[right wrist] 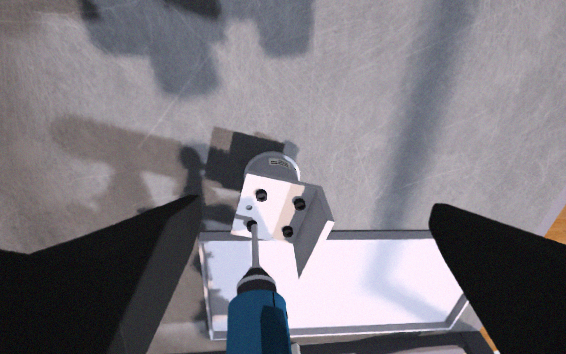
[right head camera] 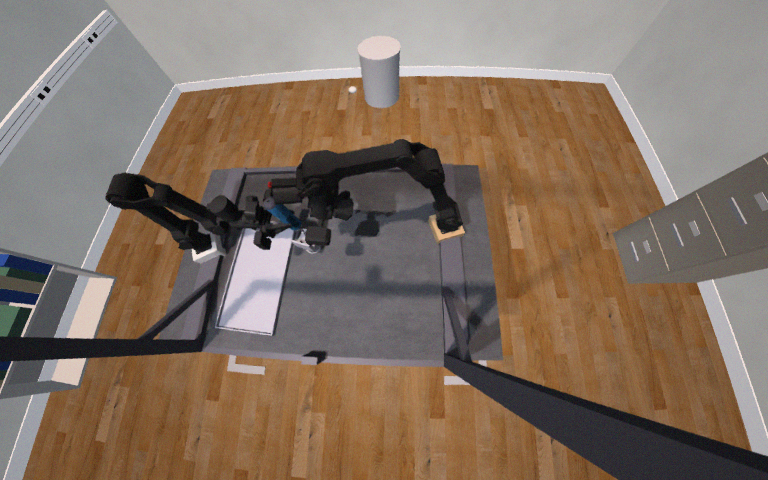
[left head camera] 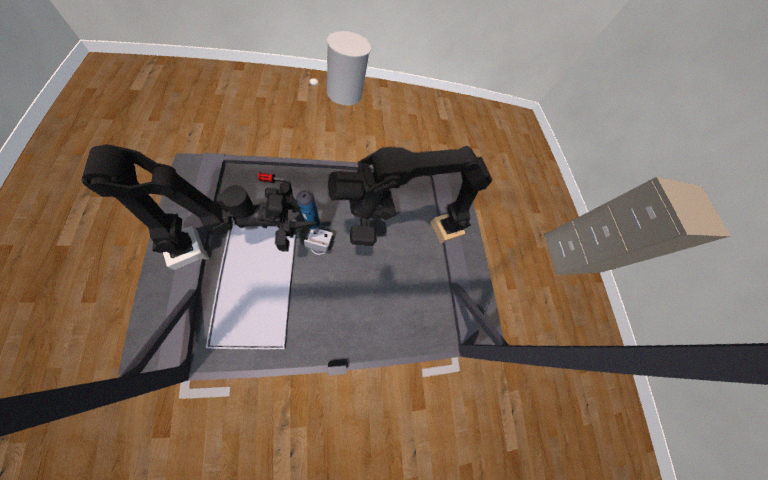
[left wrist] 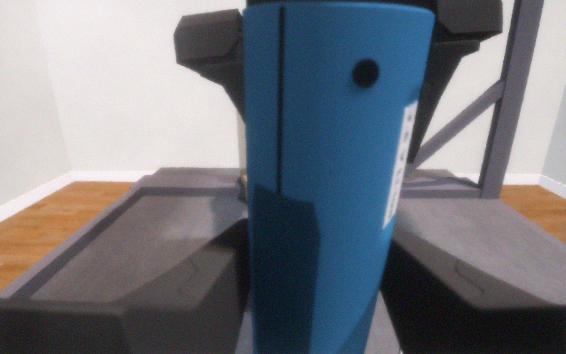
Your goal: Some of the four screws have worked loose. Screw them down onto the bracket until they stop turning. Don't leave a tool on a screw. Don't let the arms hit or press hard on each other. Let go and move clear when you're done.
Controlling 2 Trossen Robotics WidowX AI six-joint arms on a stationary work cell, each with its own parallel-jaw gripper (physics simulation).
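Frame: origin at the left arm's base, x down, y ahead, z right, level; metres.
Where they show: left gripper, fingertip midpoint: (right head camera: 293, 218) (left head camera: 316, 216) (left wrist: 312, 230); right gripper, fingertip midpoint: (right wrist: 316, 210) (right head camera: 325, 227) (left head camera: 353, 226); left arm's base, origin of the base link: (right head camera: 203, 244) (left head camera: 179, 245); right arm's base, origin of the base link: (right head camera: 446, 224) (left head camera: 450, 225).
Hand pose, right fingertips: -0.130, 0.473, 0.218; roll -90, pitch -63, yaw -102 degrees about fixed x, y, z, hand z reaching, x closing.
Things, the pixels of their top centre, and the offset from my right fingertips, as dx, dy, dz.
- blue electric screwdriver, middle of its top: (left head camera: 309, 194) (right head camera: 272, 199) -0.123, -0.093, -0.074
- lower left screw, middle of its top: (right wrist: 252, 228) +0.115, -0.085, -0.076
- upper left screw, middle of its top: (right wrist: 261, 197) +0.116, -0.059, -0.052
- upper right screw, middle of its top: (right wrist: 300, 206) +0.114, -0.083, -0.026
- lower right screw, middle of its top: (right wrist: 288, 234) +0.116, -0.109, -0.050
- shallow white tray, middle of its top: (right wrist: 349, 294) (left head camera: 254, 278) (right head camera: 256, 272) +0.172, -0.314, -0.037
- red-handled screwdriver, middle of its top: (left head camera: 270, 175) +0.158, -0.132, -0.369
A blue electric screwdriver (left head camera: 307, 208) (right head camera: 282, 213) (left wrist: 330, 150) (right wrist: 257, 315) stands roughly upright in my left gripper (left head camera: 308, 219) (left wrist: 312, 230), which is shut on its body. In the right wrist view, the bit meets the lower left screw (right wrist: 251, 225) of the white bracket (left head camera: 318, 240) (right wrist: 274, 187). An upper left screw (right wrist: 261, 195), an upper right screw (right wrist: 299, 203) and a lower right screw (right wrist: 287, 231) also show as dark heads; their heights are hard to tell. My right gripper (right wrist: 316, 210) is open and empty, above the bracket on the right of the driver.
A shallow white tray (left head camera: 254, 294) (right head camera: 254, 288) (right wrist: 350, 285) lies left of the bracket in the head views. A red-handled screwdriver (left head camera: 265, 177) lies near the back edge; its red end (right head camera: 270, 184) shows behind the right arm. The two arms are close together around the driver.
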